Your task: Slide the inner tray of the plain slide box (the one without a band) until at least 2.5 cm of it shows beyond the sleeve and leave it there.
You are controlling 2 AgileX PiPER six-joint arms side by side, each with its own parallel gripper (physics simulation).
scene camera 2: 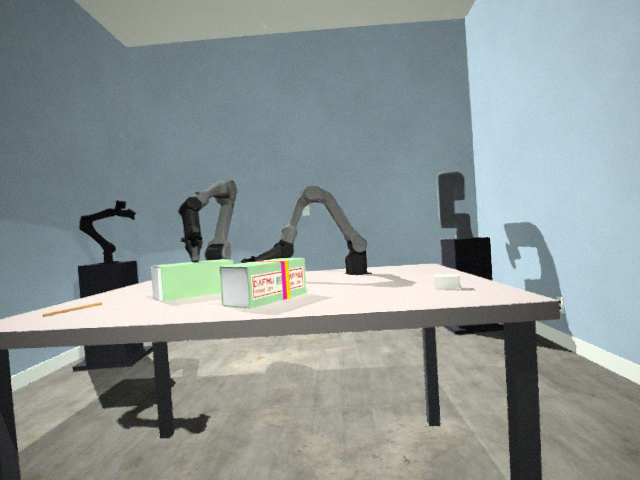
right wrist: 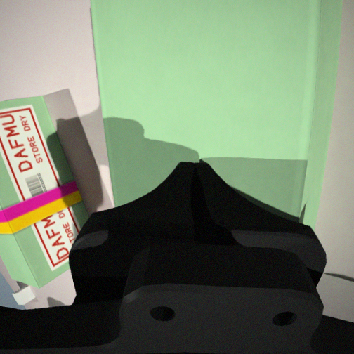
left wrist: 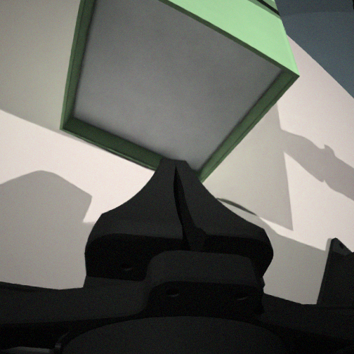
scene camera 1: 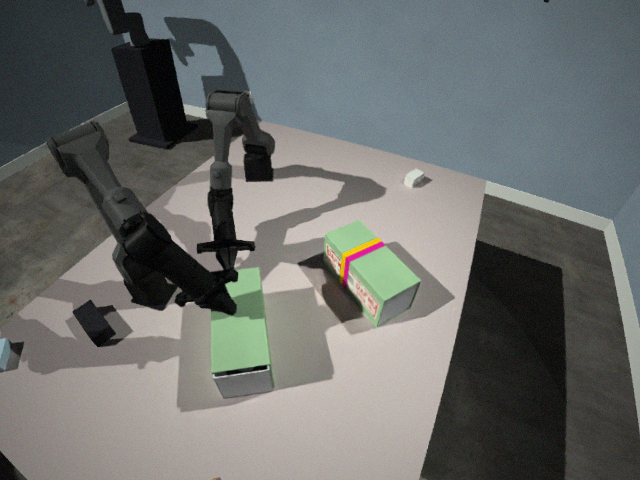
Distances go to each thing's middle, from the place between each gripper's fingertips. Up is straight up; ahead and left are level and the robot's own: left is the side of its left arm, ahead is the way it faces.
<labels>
The dark block [scene camera 1: 95, 325] lies 250 mm behind my left hand, 240 mm to the right of it and 30 mm below it.
I see the dark block 34 cm behind my right hand, 12 cm to the right of it and 9 cm below it.
</labels>
